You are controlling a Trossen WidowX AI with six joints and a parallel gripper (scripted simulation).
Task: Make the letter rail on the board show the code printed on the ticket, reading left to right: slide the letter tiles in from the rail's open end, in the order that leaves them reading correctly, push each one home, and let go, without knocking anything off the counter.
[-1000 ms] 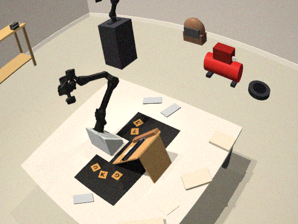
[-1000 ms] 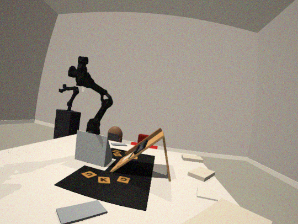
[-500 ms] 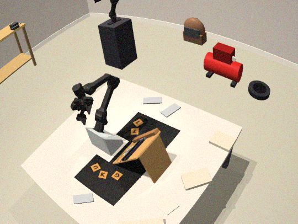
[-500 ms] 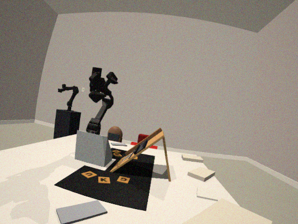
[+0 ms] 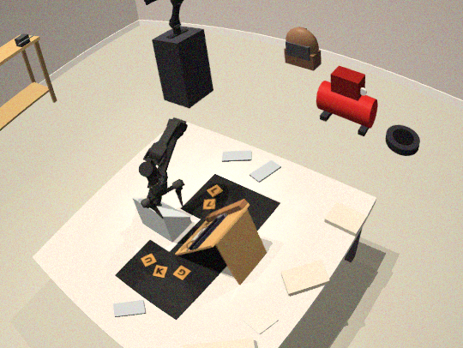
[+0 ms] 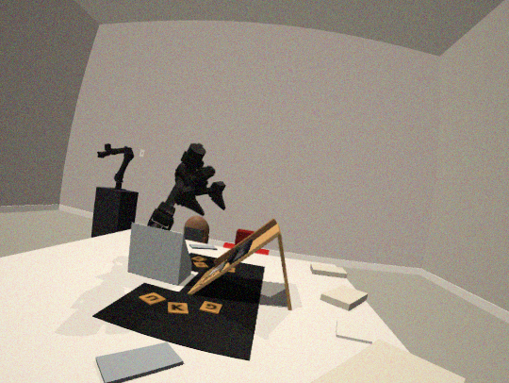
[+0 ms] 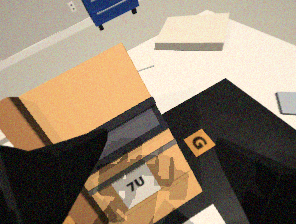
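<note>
The 7 tile is 280 mm to the left of my gripper tip, 270 mm below it and 100 mm behind it. Round my gripper tip: white ticket 200 mm below, 80 mm to the left, 20 mm ahead; then black mat 270 mm below, 70 mm to the left, 40 mm behind; then g tile 270 mm below, 100 mm to the right, 50 mm ahead.
</note>
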